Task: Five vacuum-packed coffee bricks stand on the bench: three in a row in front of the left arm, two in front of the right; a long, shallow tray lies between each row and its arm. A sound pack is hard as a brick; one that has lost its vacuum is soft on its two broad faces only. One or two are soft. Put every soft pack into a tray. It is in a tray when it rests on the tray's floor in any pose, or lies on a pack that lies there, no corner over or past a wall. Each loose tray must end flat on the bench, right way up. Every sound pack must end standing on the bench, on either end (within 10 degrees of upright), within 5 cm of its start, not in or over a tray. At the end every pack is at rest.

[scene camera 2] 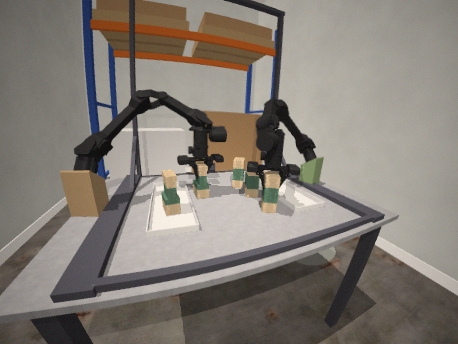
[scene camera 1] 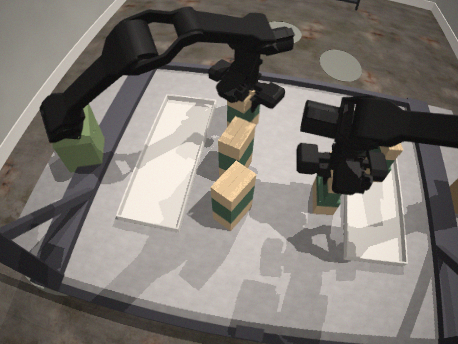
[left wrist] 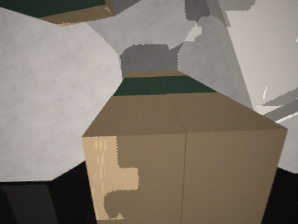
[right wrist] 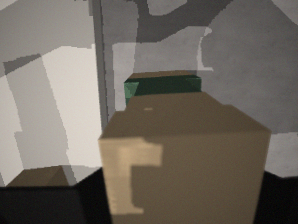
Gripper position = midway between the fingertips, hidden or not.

Note:
In view: the left gripper (scene camera 1: 244, 107), the right gripper (scene camera 1: 331, 183) and a white tray (scene camera 1: 374, 222).
The left gripper shows as well in scene camera 2 (scene camera 2: 270, 190).

